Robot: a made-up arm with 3 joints. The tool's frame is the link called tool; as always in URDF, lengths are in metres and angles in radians.
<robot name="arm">
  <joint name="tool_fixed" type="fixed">
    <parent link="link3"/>
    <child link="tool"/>
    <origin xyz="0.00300 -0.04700 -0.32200" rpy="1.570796 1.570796 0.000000"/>
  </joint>
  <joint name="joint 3" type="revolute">
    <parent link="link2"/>
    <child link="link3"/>
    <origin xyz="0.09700 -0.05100 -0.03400" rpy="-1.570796 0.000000 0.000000"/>
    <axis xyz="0 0 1"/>
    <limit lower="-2.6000" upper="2.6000" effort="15" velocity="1.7"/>
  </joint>
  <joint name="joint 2" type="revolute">
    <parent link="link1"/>
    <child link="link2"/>
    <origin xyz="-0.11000 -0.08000 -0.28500" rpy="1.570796 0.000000 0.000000"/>
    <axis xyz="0 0 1"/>
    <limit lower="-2.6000" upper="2.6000" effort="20" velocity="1.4"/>
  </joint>
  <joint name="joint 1" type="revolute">
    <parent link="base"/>
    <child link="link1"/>
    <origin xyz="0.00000 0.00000 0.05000" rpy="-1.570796 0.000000 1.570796"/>
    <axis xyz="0 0 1"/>
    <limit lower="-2.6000" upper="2.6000" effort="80" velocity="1.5"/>
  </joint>
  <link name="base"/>
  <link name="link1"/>
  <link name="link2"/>
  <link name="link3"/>
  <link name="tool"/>
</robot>
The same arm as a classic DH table. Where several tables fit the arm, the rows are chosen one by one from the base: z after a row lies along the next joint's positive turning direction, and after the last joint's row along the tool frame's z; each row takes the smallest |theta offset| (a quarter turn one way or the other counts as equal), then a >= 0, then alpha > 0; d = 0 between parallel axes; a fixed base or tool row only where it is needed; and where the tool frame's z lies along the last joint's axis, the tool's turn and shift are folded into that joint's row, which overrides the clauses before.
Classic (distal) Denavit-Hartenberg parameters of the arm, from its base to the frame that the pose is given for. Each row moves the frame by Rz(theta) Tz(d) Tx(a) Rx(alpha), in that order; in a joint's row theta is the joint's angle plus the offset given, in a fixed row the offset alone. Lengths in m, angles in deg.
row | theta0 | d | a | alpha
base (fixed) | -90 | 0.05 | 0 | 90
joint 1 | 0 | -0.285 | 0.11 | -90
joint 2 | 0 | 0.046 | -0.097 | 90
joint 3 | 0 | -0.373 | -0.003 | -90
tool (fixed) | 90 | 0.047 | 0 | 0
Joint limits (deg, base to tool): -148.97..148.97 -148.97..148.97 -148.97..148.97

